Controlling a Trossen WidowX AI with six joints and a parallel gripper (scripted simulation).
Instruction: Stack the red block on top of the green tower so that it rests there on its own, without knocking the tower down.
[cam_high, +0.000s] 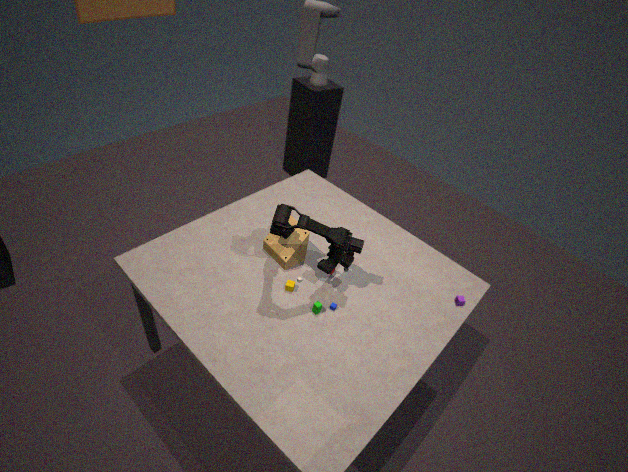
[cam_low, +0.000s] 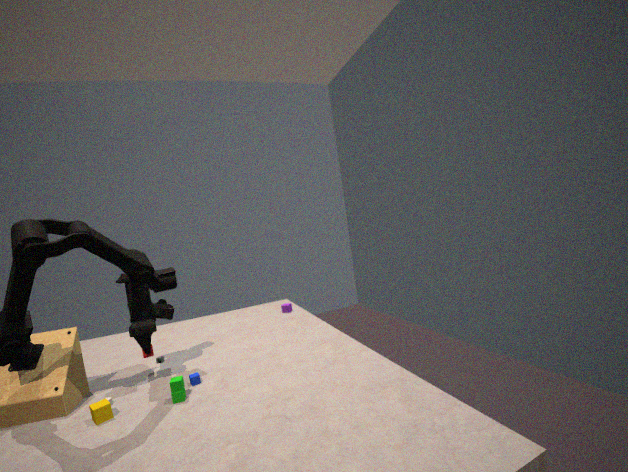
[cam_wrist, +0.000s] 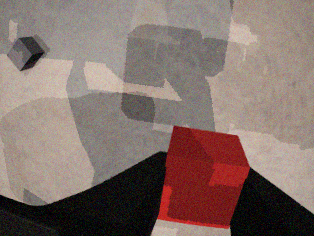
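The green block is 110 mm ahead of my gripper tip, 150 mm to the right of it and 40 mm below it. From my gripper tip the other things lie so: blue cube: 130 mm ahead, 80 mm to the right, 60 mm below; then yellow cube: 60 mm behind, 180 mm to the right, 60 mm below; then red block: right at my gripper tip.
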